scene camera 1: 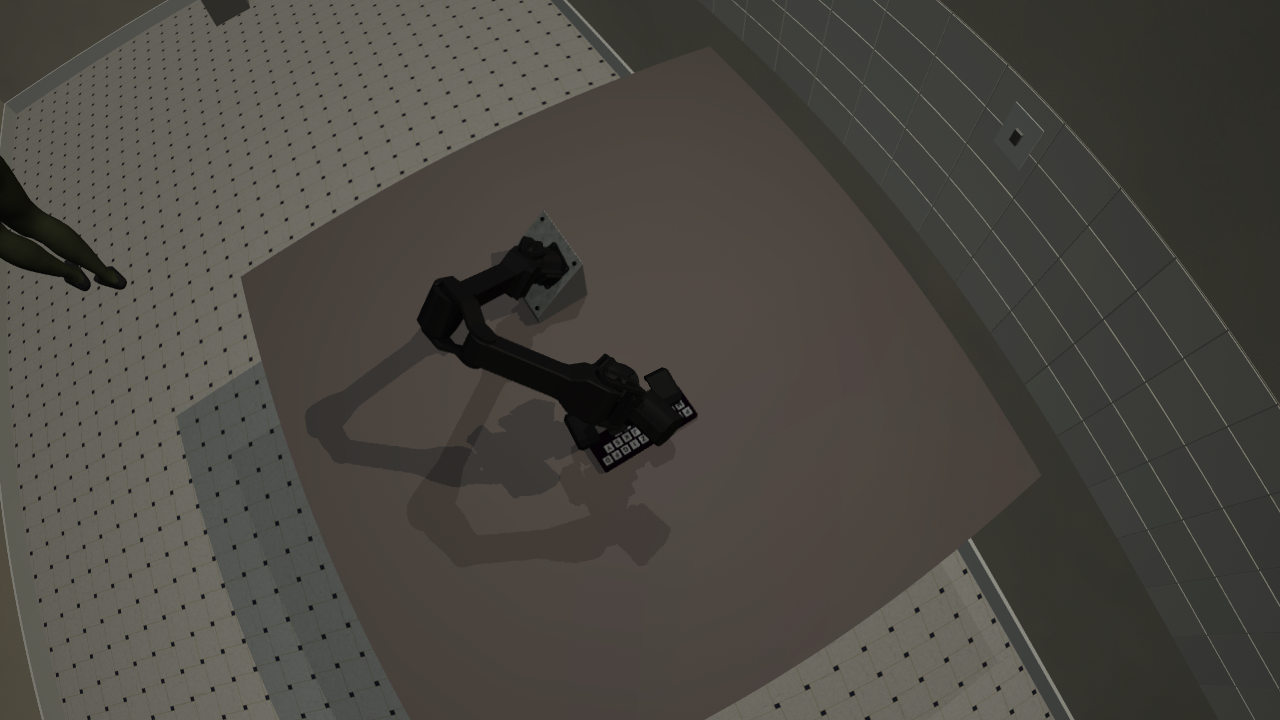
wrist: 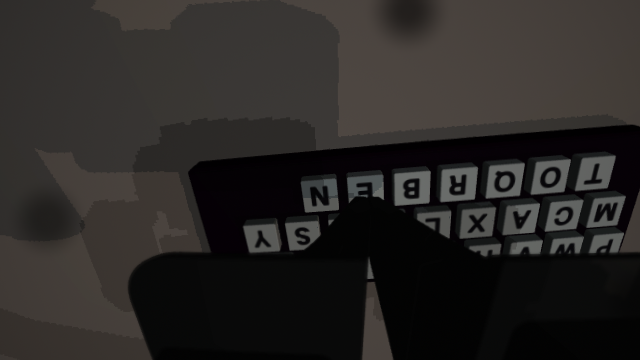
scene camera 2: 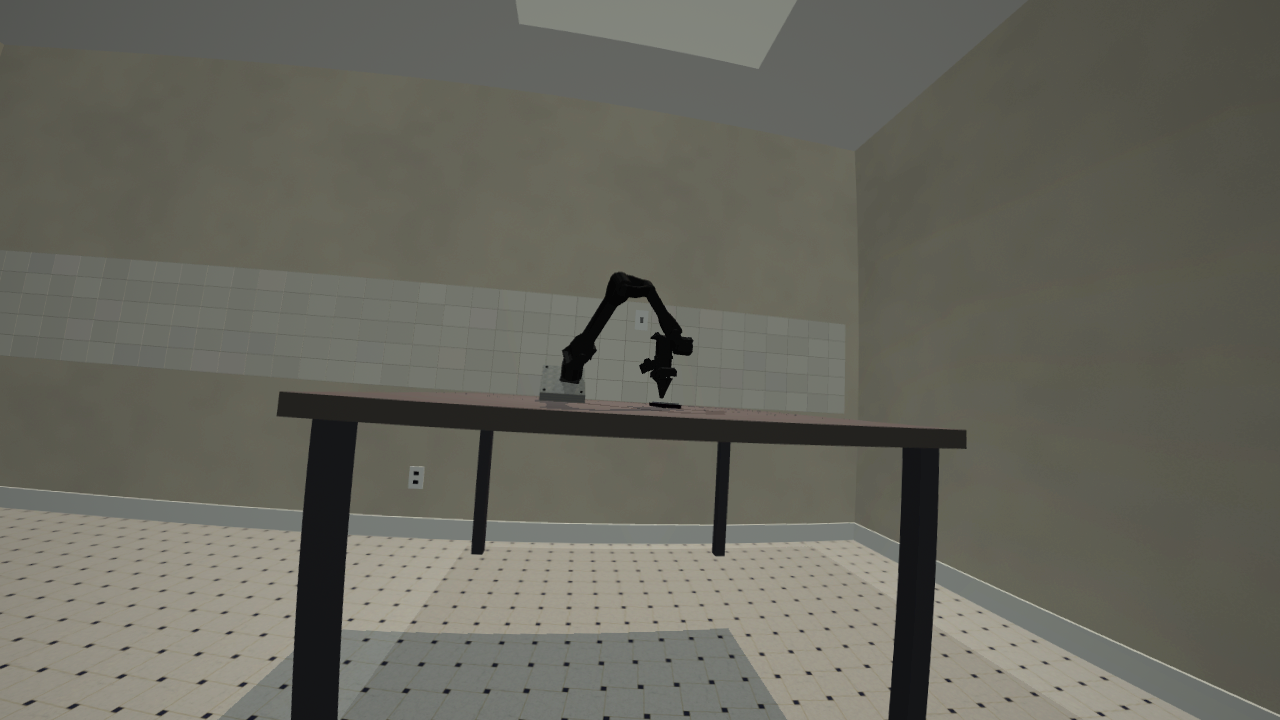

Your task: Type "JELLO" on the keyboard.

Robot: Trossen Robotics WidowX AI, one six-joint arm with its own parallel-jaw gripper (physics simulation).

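Where they show: gripper, fingertip midpoint: (scene camera 1: 624,424) (wrist: 365,209) (scene camera 2: 661,398); arm's base, link origin: (scene camera 1: 551,265) (scene camera 2: 570,376).
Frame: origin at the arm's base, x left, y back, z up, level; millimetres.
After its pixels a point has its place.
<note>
The black keyboard (scene camera 1: 626,445) @[x -25, y -345, z -66 mm] (scene camera 2: 665,405) @[x -83, y -315, z -76 mm] (wrist: 240,185) @[x -62, y -312, z -72 mm] lies flat on the table, its white letter keys upside down in the wrist view. My gripper (scene camera 2: 662,395) @[x -12, y -313, z -54 mm] (wrist: 365,208) @[x -12, y -313, z -54 mm] is shut and empty, pointing down. In scene camera 2 its tips are slightly above the keyboard. In the wrist view the tips overlap the lower edge of the E key (wrist: 365,187) @[x -10, y -310, z -67 mm]. The L key (wrist: 434,223) @[x 19, y -326, z -67 mm] is partly covered, to the right of the tips. The O key (wrist: 550,176) @[x 62, y -306, z -67 mm] is in the far row, further right. The J key is not readable; the fingers hide several keys. In scene camera 1 the arm hides the fingertips.
The arm's grey base plate (scene camera 1: 541,297) @[x -39, y -32, z -37 mm] (scene camera 2: 562,395) @[x -69, y 17, z -64 mm] stands on the brown table (scene camera 1: 805,268) @[x 454, y -189, z -84 mm] (scene camera 2: 626,429) @[x -644, y -145, z -110 mm]. The arm casts shadows over the table beside the keyboard. A person's legs (scene camera 1: 67,234) show on the tiled floor at the left, away from the table.
</note>
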